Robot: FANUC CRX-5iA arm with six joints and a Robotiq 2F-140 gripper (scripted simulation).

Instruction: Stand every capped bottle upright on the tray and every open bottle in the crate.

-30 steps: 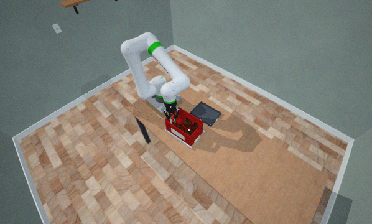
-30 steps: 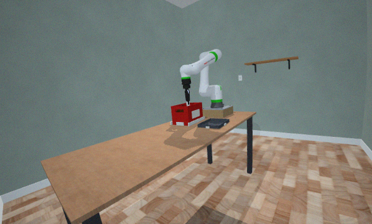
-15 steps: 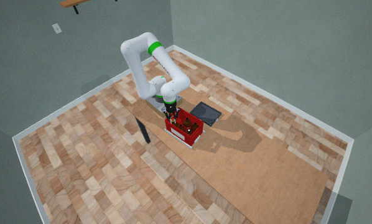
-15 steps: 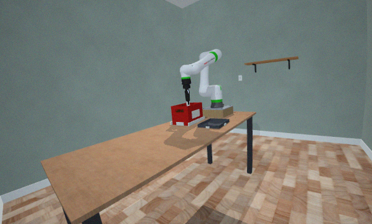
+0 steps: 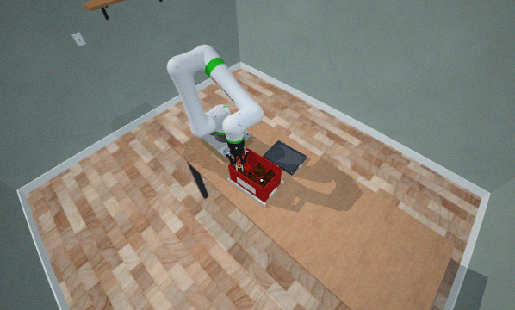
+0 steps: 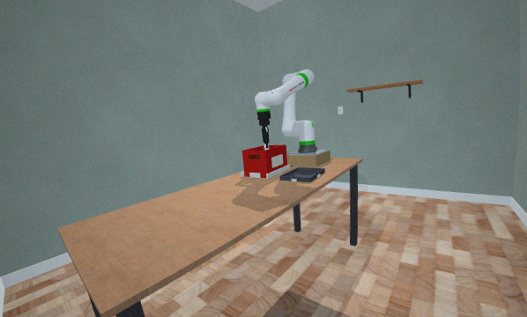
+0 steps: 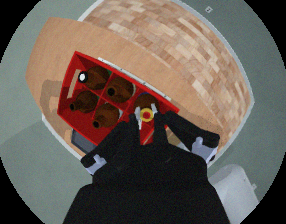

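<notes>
Right now my hand is 70 mm above the capped brown bottle. From my hand the other things lie so: crate (90 mm ahead, 80 mm below, 30 mm to the left); then dark tray (320 mm to the left, 160 mm ahead, 150 mm below).
</notes>
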